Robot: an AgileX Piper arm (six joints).
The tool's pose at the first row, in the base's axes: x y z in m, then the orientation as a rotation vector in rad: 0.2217 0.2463 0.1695 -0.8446 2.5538 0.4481
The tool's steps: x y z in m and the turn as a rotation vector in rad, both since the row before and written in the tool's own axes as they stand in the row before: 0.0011 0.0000 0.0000 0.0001 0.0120 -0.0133; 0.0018 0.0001 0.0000 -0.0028 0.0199 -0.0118; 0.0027 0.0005 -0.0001 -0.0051 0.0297 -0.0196; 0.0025 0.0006 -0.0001 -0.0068 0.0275 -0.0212; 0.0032 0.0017 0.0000 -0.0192 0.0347 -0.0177; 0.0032 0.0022 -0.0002 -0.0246 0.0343 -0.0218
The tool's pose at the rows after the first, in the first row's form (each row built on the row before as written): 0.2209 0.2458 0.1690 -0.8663 2.5576 0.4401; 0.2195 0.2450 0.1682 -0.8906 2.5692 0.4337; 0.2172 0.2439 0.1672 -0.9300 2.5851 0.4246; 0.2150 0.2429 0.1663 -0.9713 2.5976 0.4179; 0.2116 0.2423 0.1653 -1.0159 2.6185 0.4259; 0.2078 0.2419 0.1646 -1.0678 2.6360 0.4404
